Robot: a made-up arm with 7 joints. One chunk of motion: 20 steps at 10 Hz.
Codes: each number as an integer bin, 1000 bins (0 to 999) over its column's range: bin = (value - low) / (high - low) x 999, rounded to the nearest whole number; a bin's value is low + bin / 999 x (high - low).
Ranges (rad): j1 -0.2..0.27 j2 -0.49..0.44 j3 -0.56..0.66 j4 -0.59..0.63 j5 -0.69..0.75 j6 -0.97..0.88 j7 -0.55..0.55
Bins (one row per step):
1: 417 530 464 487 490 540 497
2: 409 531 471 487 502 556 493
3: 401 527 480 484 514 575 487
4: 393 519 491 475 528 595 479
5: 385 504 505 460 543 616 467
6: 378 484 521 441 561 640 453
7: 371 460 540 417 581 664 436
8: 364 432 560 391 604 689 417
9: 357 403 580 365 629 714 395
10: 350 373 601 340 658 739 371
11: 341 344 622 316 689 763 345
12: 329 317 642 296 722 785 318
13: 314 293 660 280 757 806 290
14: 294 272 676 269 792 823 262
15: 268 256 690 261 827 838 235
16: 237 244 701 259 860 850 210
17: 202 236 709 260 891 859 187
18: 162 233 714 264 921 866 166
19: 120 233 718 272 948 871 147
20: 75 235 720 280 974 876 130
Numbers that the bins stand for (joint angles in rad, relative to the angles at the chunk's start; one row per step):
1: -0.0038 0.0034 0.0066 0.0047 0.0163 0.0300 -0.0028
2: -0.0076 0.0043 0.0152 0.0047 0.0336 0.0596 -0.0072
3: -0.0113 0.0006 0.0262 0.0011 0.0509 0.0948 -0.0138
4: -0.0151 -0.0068 0.0396 -0.0099 0.0711 0.1319 -0.0226
5: -0.0189 -0.0208 0.0567 -0.0282 0.0927 0.1707 -0.0358
6: -0.0222 -0.0394 0.0763 -0.0514 0.1186 0.2152 -0.0512
7: -0.0255 -0.0618 0.0995 -0.0808 0.1475 0.2596 -0.0699
8: -0.0287 -0.0878 0.1239 -0.1125 0.1806 0.3059 -0.0908
9: -0.0320 -0.1148 0.1483 -0.1443 0.2167 0.3522 -0.1151
10: -0.0353 -0.1428 0.1740 -0.1748 0.2585 0.3985 -0.1415
11: -0.0396 -0.1698 0.1996 -0.2041 0.3032 0.4430 -0.1701
12: -0.0452 -0.1949 0.2240 -0.2285 0.3507 0.4837 -0.1998
13: -0.0523 -0.2172 0.2460 -0.2481 0.4012 0.5226 -0.2307
14: -0.0617 -0.2368 0.2655 -0.2615 0.4516 0.5541 -0.2615
15: -0.0739 -0.2517 0.2826 -0.2713 0.5021 0.5819 -0.2912
16: -0.0885 -0.2629 0.2961 -0.2737 0.5496 0.6041 -0.3188
17: -0.1050 -0.2703 0.3058 -0.2725 0.5943 0.6207 -0.3441
18: -0.1238 -0.2731 0.3120 -0.2676 0.6376 0.6337 -0.3672
19: -0.1435 -0.2731 0.3168 -0.2578 0.6765 0.6430 -0.3881
20: -0.1647 -0.2712 0.3193 -0.2481 0.7140 0.6522 -0.4069

